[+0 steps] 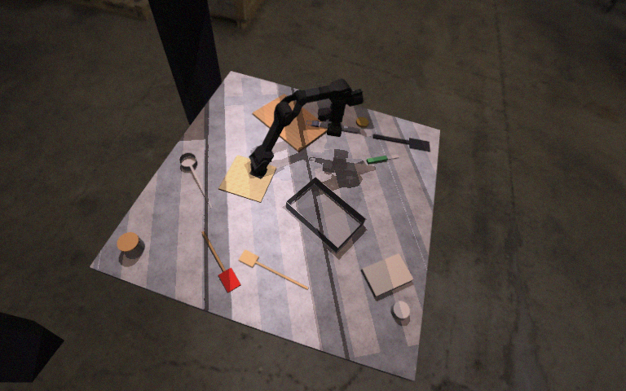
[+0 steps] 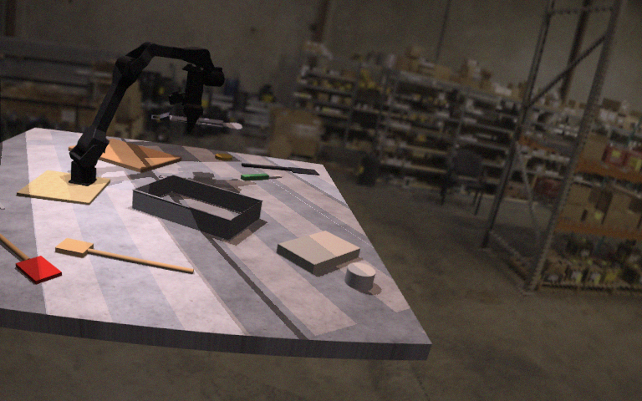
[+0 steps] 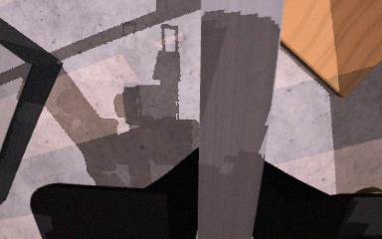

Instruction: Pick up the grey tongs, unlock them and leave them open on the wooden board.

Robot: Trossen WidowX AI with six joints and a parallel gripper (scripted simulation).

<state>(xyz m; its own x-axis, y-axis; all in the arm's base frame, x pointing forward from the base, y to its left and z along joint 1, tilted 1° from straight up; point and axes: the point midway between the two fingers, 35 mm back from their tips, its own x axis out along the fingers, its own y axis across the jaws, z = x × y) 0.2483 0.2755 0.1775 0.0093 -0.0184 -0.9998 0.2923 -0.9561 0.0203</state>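
Now: gripper tip 26 cm past the wooden board, 11 cm to the right of it and 15 cm above it. Also, from my gripper tip: roasting tin 12 cm ahead, 34 cm to the right, 13 cm below; then yellow disc 9 cm ahead, 30 cm to the left, 15 cm below; then green-handled tool 28 cm ahead, 11 cm to the left, 15 cm below.
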